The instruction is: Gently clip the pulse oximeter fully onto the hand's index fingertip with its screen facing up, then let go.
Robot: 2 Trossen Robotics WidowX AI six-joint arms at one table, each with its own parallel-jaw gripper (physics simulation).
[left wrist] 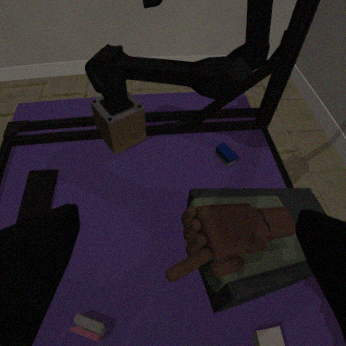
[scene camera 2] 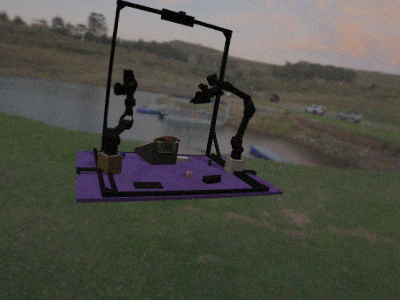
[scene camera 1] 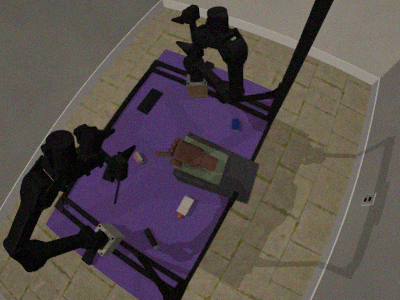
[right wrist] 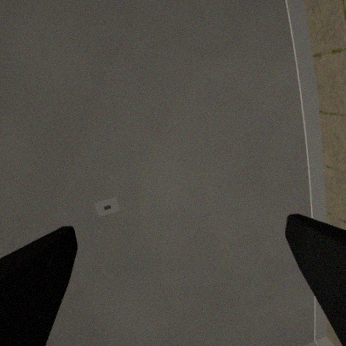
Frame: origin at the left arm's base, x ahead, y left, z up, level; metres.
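Where they show: left gripper, fingertip midpoint: (left wrist: 190,218) (scene camera 2: 191,102) (scene camera 1: 124,138); right gripper, fingertip midpoint: (scene camera 2: 131,93) (scene camera 1: 174,31) (right wrist: 182,231); left arm's base, origin of the base link: (scene camera 2: 235,158) (scene camera 1: 100,239); right arm's base, origin of the base link: (left wrist: 116,103) (scene camera 2: 110,153) (scene camera 1: 196,76).
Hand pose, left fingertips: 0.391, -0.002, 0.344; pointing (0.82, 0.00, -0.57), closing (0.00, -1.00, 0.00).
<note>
Each offset is from my left fingertips to the centre of the thing, as dx, dy, dz.
A small white-and-pink clip-like object {-0.012, +0.141, -0.434} (scene camera 1: 138,158) (scene camera 2: 188,174) (left wrist: 89,324), seemingly the pulse oximeter, lies on the purple mat; its screen cannot be made out. The brown hand (scene camera 1: 192,152) (scene camera 2: 167,139) (left wrist: 232,227) rests on a padded stand. Its index finger (scene camera 1: 162,154) (left wrist: 187,265) sticks out past the stand's edge, bare, pointing toward the clip's side. My left gripper (scene camera 1: 123,139) (scene camera 2: 192,101) (left wrist: 190,218) is open and empty, high above the mat, angled down toward the hand and clip. My right gripper (scene camera 1: 175,31) (scene camera 2: 123,82) (right wrist: 182,231) is open and empty, raised and facing away.
The grey stand (scene camera 1: 240,175) holds the hand. A white box with an orange end {-0.063, -0.186, -0.435} (scene camera 1: 185,205), a blue block {+0.400, -0.146, -0.433} (scene camera 1: 236,124) (left wrist: 226,153), a black flat slab {+0.265, +0.314, -0.445} (scene camera 1: 150,101) (scene camera 2: 148,185), a dark cylinder {-0.264, -0.153, -0.436} (scene camera 1: 151,238) and a black box {-0.142, +0.213, -0.432} (scene camera 2: 212,178) lie around. A black frame borders the mat.
</note>
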